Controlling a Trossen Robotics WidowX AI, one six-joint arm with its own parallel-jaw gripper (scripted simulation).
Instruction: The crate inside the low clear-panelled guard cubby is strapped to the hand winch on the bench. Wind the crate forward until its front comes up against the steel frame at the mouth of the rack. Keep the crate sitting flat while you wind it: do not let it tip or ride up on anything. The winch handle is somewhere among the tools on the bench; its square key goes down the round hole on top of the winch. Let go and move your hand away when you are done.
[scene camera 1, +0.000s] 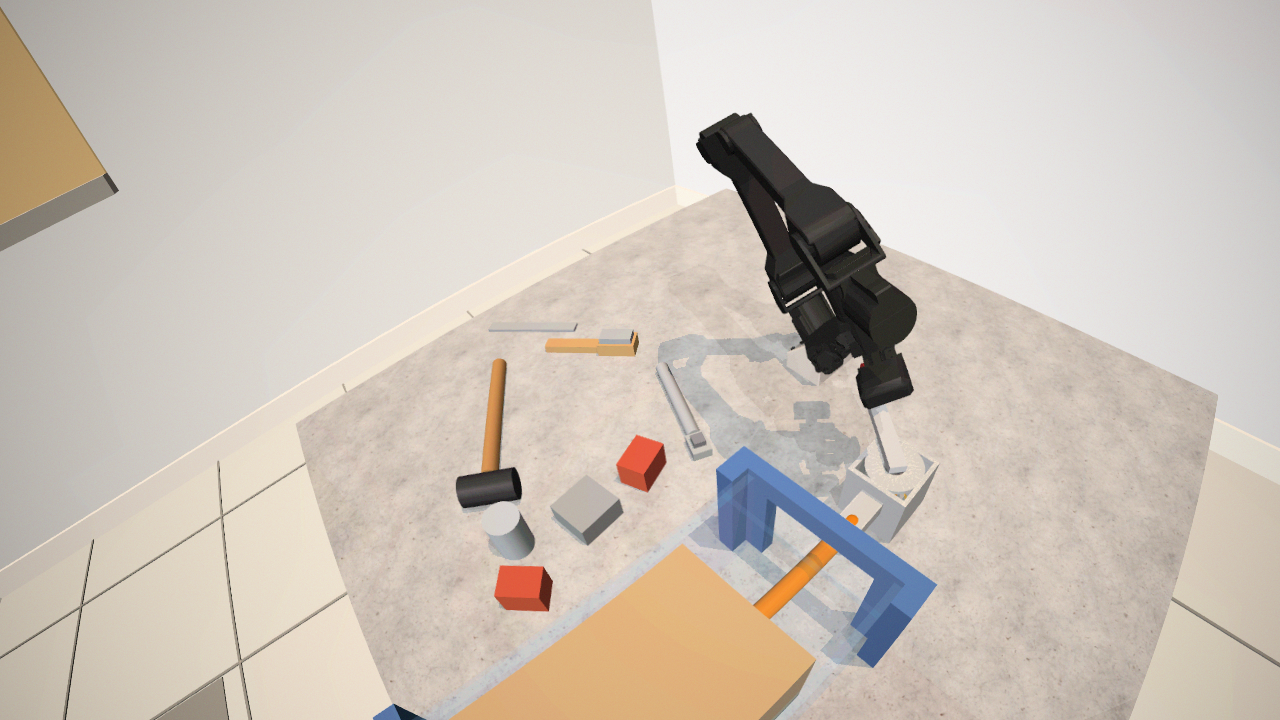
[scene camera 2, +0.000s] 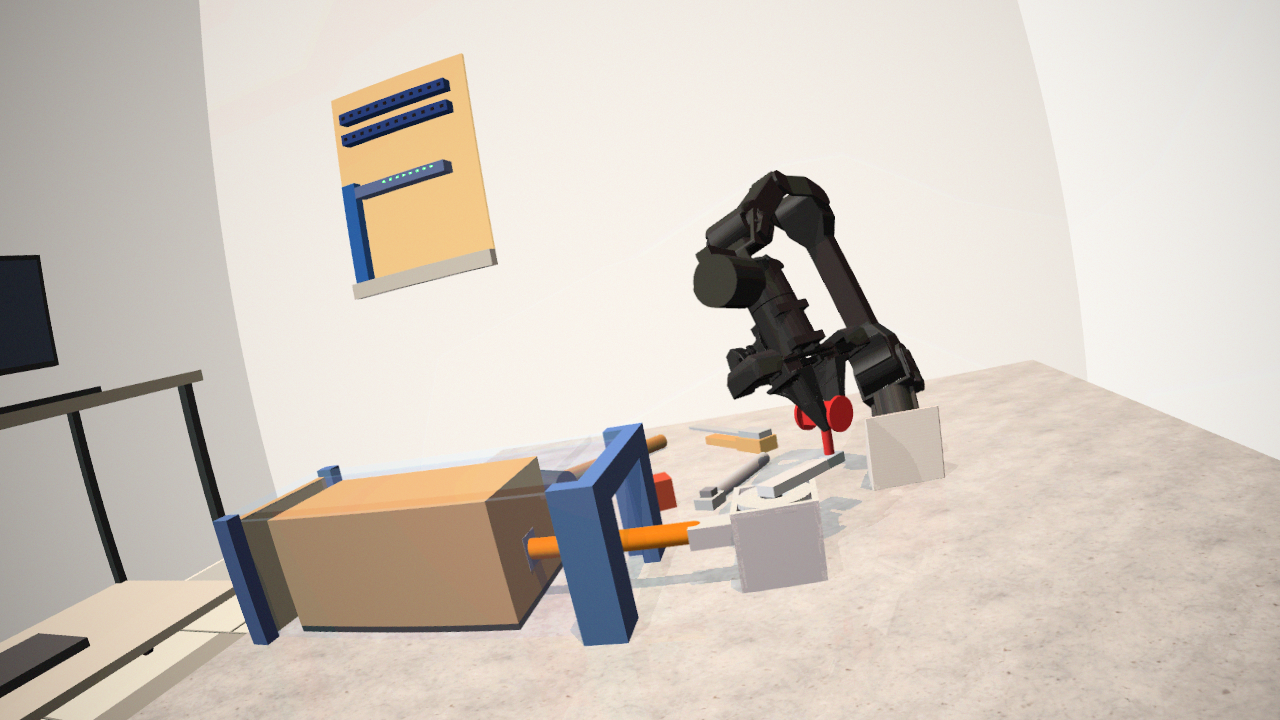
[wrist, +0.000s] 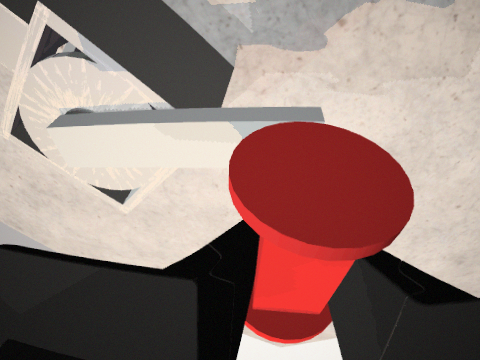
Labels:
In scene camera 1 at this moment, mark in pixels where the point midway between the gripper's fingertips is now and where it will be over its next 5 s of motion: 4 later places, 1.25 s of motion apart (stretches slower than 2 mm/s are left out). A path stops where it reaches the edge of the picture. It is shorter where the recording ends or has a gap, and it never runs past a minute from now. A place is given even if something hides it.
The gripper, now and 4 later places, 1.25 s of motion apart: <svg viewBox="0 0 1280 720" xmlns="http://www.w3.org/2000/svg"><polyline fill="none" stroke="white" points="890,386 857,398 838,420 838,457 864,491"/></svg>

